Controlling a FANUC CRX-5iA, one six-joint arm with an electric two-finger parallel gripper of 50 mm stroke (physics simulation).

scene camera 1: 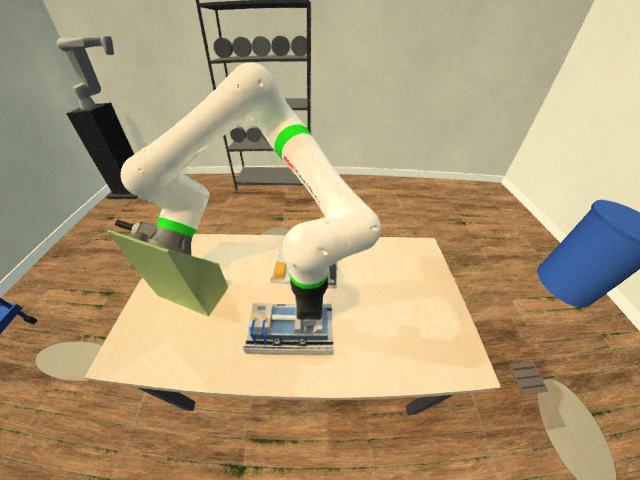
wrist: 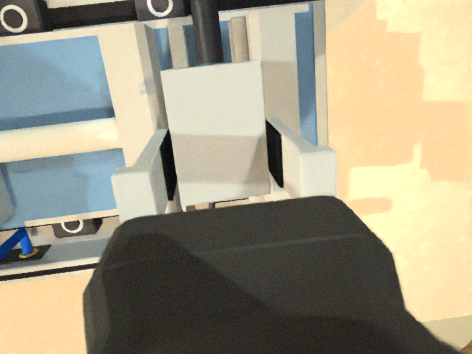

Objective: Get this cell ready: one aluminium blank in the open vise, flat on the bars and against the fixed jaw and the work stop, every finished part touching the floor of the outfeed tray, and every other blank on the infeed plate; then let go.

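Frame: origin at the arm's base, x ahead, y left, z up, level; millimetres.
Where they show: gripper, between the fingertips: [scene camera 1: 309, 315] [wrist: 219, 146]; arm's base, origin of its link: [scene camera 1: 169, 248].
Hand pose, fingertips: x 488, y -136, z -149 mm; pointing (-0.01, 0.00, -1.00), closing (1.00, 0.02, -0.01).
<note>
Each offset is from my fingertips to the top centre of the thing. "spot": to the spot under its first point. Level surfaces: height alone.
The vise @(69 mm back, 0 mm left, 7 mm down) [scene camera 1: 287, 346] [wrist: 112, 85] stands near the table's front with its jaws apart. My gripper [scene camera 1: 309, 321] [wrist: 219, 146] points down over the vise's right part and is shut on an aluminium blank @(0 mm ahead, 7 mm left, 12 mm up) [wrist: 215, 107], a pale grey block held level between the dark finger pads. In the wrist view, two bars @(15 mm back, 7 mm left, 26 mm down) [wrist: 178, 46] @(17 mm ahead, 8 mm left, 26 mm down) [wrist: 239, 40] show beyond the blank, and a dark rod @(1 mm back, 54 mm left, 10 mm down) [wrist: 206, 32] meets or overlaps its far edge. Contact with the bars and jaw is hidden. Behind the arm, a pale tray or plate @(spot: 138 mm back, 204 mm left, 98 mm down) [scene camera 1: 279, 281] carries an orange block @(140 mm back, 249 mm left, 62 mm down) [scene camera 1: 279, 270]; the arm partly hides this area.
A tilted green panel [scene camera 1: 160, 271] stands at the table's left, by the arm's base. Blue hoses [scene camera 1: 253, 333] run at the vise's left end. A black shelf rack [scene camera 1: 309, 77] stands behind the table @(106 mm down) [scene camera 1: 413, 361]. A blue bin [scene camera 1: 589, 253] is at the right.
</note>
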